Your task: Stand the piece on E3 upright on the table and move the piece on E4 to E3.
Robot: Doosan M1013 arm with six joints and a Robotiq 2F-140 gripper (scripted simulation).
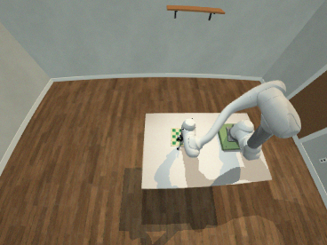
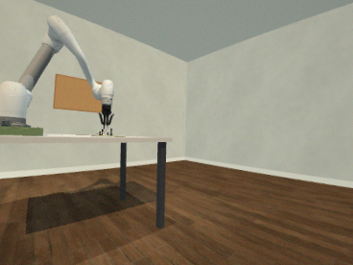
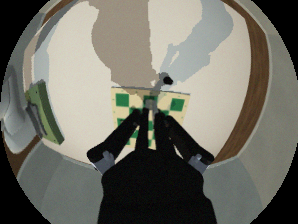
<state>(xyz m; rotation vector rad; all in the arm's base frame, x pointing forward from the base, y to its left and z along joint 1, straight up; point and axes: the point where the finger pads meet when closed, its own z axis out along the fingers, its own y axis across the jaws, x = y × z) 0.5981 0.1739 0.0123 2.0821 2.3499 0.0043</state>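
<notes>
The pale piece is 30 mm below my hand. The rest, counted from my hand: dark piece 30 mm ahead, 70 mm to the left, 40 mm below; green-and-white chessboard 10 mm ahead, 80 mm to the right, 50 mm below.
</notes>
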